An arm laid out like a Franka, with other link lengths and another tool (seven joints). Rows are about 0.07 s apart.
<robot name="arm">
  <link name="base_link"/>
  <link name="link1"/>
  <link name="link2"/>
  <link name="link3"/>
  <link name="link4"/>
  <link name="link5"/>
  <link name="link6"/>
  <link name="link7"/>
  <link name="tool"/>
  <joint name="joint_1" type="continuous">
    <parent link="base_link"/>
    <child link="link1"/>
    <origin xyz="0 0 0.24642" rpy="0 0 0"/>
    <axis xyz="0 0 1"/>
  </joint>
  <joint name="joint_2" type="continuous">
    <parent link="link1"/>
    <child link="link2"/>
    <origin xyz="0 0 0" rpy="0 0 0"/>
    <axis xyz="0 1 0"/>
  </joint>
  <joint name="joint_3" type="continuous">
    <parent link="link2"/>
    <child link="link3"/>
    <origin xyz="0 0 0.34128" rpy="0 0 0"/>
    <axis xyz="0 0 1"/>
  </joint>
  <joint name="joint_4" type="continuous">
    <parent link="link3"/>
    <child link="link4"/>
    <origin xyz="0.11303 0 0" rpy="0 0 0"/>
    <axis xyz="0 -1 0"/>
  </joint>
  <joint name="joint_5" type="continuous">
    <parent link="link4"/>
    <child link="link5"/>
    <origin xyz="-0.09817 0 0.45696" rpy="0 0 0"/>
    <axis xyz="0 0 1"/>
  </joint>
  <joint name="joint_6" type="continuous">
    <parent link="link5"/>
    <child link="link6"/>
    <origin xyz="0 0 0" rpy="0 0 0"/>
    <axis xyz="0 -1 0"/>
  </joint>
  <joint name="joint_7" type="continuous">
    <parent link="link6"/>
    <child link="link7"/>
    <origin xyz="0.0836 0 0" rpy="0 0 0"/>
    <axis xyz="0 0 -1"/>
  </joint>
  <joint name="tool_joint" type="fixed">
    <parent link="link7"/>
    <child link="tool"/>
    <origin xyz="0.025 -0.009 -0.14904" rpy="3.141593 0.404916 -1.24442"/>
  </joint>
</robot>
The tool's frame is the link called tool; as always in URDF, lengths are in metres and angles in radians. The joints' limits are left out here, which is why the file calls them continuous.
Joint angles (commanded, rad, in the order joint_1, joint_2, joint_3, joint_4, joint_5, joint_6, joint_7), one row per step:
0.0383 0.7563 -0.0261 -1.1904 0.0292 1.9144 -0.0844
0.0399 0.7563 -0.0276 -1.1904 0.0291 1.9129 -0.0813
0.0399 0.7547 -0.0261 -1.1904 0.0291 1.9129 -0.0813
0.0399 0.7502 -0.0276 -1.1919 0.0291 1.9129 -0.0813
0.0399 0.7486 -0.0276 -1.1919 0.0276 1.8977 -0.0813
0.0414 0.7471 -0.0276 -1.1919 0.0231 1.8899 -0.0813
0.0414 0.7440 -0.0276 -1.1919 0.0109 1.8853 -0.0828
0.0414 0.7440 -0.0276 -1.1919 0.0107 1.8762 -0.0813
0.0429 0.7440 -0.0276 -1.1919 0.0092 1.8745 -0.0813
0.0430 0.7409 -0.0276 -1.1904 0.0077 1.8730 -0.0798
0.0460 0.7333 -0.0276 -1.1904 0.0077 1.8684 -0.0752
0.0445 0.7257 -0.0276 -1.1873 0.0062 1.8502 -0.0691
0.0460 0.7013 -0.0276 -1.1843 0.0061 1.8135 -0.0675
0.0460 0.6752 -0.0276 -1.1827 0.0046 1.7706 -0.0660
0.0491 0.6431 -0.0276 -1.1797 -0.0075 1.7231 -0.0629
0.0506 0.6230 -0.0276 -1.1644 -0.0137 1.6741 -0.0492
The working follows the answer.
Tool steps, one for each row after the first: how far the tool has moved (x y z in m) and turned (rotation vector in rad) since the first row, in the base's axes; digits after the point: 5 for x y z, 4 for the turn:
-0.00025 0.00030 -0.00013 -0.0012 0.0015 -0.0025
-0.00018 0.00132 0.00125 -0.0001 -0.0001 -0.0014
-0.00025 0.00029 0.00439 -0.0010 -0.0031 -0.0026
-0.00248 0.00013 0.00423 -0.0025 0.0105 -0.0019
-0.00361 0.00096 0.00478 -0.0068 0.0167 0.0012
-0.00409 -0.00032 0.00711 -0.0181 0.0180 0.0070
-0.00551 -0.00041 0.00620 -0.0184 0.0271 0.0056
-0.00579 0.00073 0.00604 -0.0199 0.0288 0.0076
-0.00553 0.00064 0.00946 -0.0213 0.0257 0.0067
-0.00597 0.00314 0.01566 -0.0213 0.0226 0.0050
-0.00783 0.00148 0.02224 -0.0229 0.0301 -0.0022
-0.01231 0.00264 0.04157 -0.0228 0.0394 -0.0025
-0.01856 0.00225 0.06093 -0.0241 0.0546 -0.0039
-0.02602 0.00303 0.08582 -0.0357 0.0667 -0.0017
-0.03209 0.00295 0.10707 -0.0429 0.0799 -0.0134

Tool pose at each row, in the base's axes (x y z in m, rotation vector in rad; rounded; the steps above come from the unrounded poses):
0.88179 0.01215 0.18825 -2.4128 1.5749 0.5432
0.88154 0.01245 0.18811 -2.4116 1.5791 0.5439
0.88161 0.01348 0.18950 -2.4116 1.5766 0.5428
0.88154 0.01244 0.19264 -2.4109 1.5772 0.5381
0.87930 0.01228 0.19248 -2.4140 1.5828 0.5548
0.87818 0.01311 0.19303 -2.4205 1.5845 0.5606
0.87769 0.01183 0.19536 -2.4342 1.5858 0.5560
0.87628 0.01174 0.19444 -2.4341 1.5913 0.5673
0.87600 0.01288 0.19429 -2.4371 1.5906 0.5689
0.87626 0.01279 0.19771 -2.4370 1.5913 0.5637
0.87582 0.01530 0.20390 -2.4352 1.5920 0.5595
0.87396 0.01364 0.21049 -2.4304 1.6042 0.5668
0.86947 0.01479 0.22982 -2.4308 1.6081 0.5790
0.86323 0.01440 0.24918 -2.4317 1.6165 0.5977
0.85577 0.01518 0.27406 -2.4432 1.6264 0.6063
0.84970 0.01510 0.29531 -2.4383 1.6497 0.6168

